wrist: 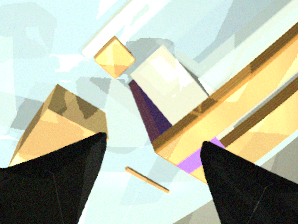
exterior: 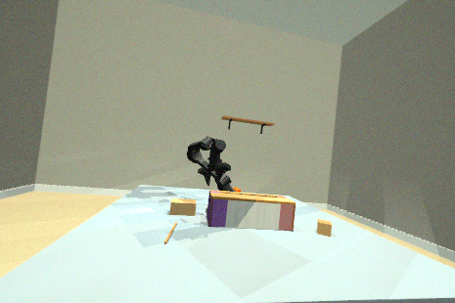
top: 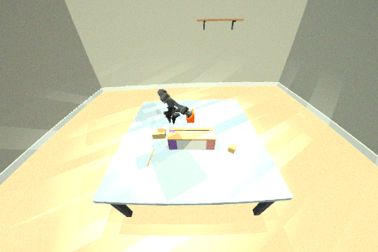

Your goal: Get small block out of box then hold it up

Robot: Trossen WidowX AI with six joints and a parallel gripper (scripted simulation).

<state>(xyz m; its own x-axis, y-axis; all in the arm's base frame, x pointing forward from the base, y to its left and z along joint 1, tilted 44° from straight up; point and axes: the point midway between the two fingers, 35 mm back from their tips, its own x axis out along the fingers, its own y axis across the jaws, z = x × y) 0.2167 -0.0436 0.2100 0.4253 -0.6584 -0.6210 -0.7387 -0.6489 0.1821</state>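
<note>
Now: the tan block 130 mm below my gripper tip and 20 mm behind it. Also, from my gripper tip: box (160 mm to the left, 90 mm below, 80 mm ahead); then thin yellow stick (240 mm ahead, 190 mm to the right, 150 mm below).
</note>
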